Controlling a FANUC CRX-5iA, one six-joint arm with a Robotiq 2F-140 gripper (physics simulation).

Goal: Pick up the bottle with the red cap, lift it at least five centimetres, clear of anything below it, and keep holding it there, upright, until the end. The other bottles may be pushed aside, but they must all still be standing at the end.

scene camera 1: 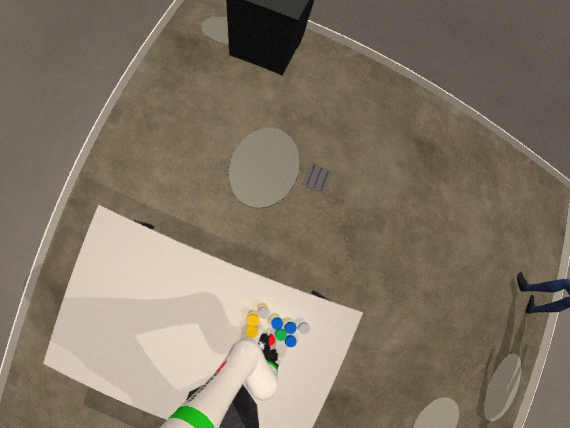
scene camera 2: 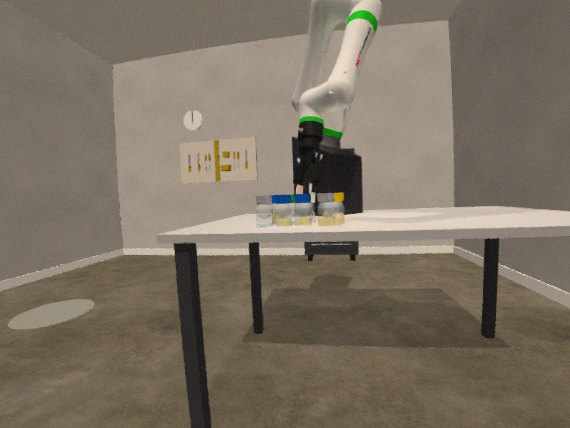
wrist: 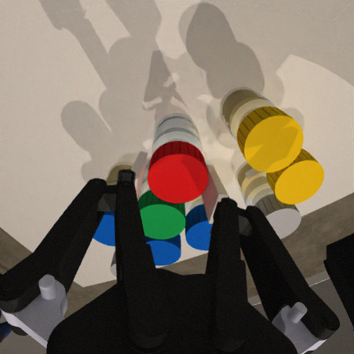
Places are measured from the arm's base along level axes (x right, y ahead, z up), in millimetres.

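Pixels of known places: gripper, fingertip midpoint: [scene camera 1: 270,337]; arm's base at its link origin: [scene camera 2: 325,146].
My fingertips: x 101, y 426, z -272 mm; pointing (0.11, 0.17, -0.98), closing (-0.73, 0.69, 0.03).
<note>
For each thing: its top centre in the pictures, then the offset to it from my fingertips. Level surfaces: height alone.
- red-capped bottle at its top centre: [scene camera 1: 269,340] dx -7, dy -6, dz +30 mm
- green-capped bottle at its top centre: [scene camera 1: 281,335] dx +37, dy +31, dz +30 mm
- white table at its surface level: dz -75 mm
The red-capped bottle [scene camera 1: 271,339] [wrist: 178,172] stands upright at the near side of the bottle group. Its cap is partly covered by the gripper in scene camera 1, and I cannot make it out in scene camera 2. My gripper [scene camera 1: 269,346] [scene camera 2: 305,194] [wrist: 174,170] is open, pointing down, with one finger on each side of the red-capped bottle. In the wrist view a gap shows between each pale fingertip pad and the cap. How low the pads reach on the bottle is hard to tell.
A green-capped bottle [scene camera 1: 281,335] [wrist: 162,221] stands close behind the red one. Blue-capped bottles [scene camera 1: 290,341] [wrist: 202,234] stand around it. Two yellow-capped bottles [scene camera 1: 252,331] [wrist: 275,144] and grey-capped bottles [scene camera 1: 303,328] [wrist: 281,220] are nearby. All stand on the white table [scene camera 1: 125,250] [scene camera 2: 425,222].
</note>
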